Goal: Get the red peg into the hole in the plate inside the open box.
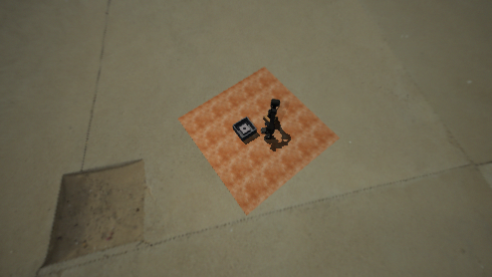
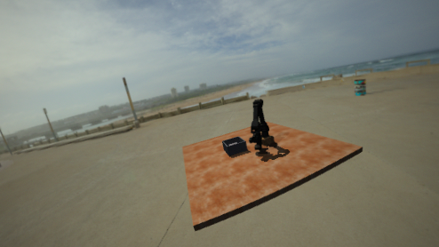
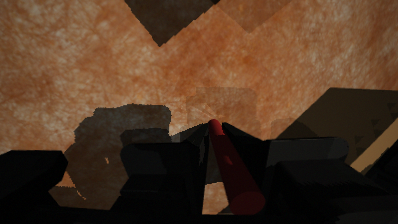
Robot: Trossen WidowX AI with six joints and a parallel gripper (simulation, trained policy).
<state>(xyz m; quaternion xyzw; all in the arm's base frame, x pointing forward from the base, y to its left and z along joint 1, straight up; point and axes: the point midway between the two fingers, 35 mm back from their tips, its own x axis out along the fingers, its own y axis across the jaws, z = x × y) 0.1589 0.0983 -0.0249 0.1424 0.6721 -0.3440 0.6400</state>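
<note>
My gripper tip is now 17 cm short of the light grey plate, 18 cm to the left of it and 4 cm below it. From my gripper tip the other things lie so: red peg 1 cm to the left, 3 cm above; dark box 17 cm ahead, 18 cm to the right, 2 cm above.
</note>
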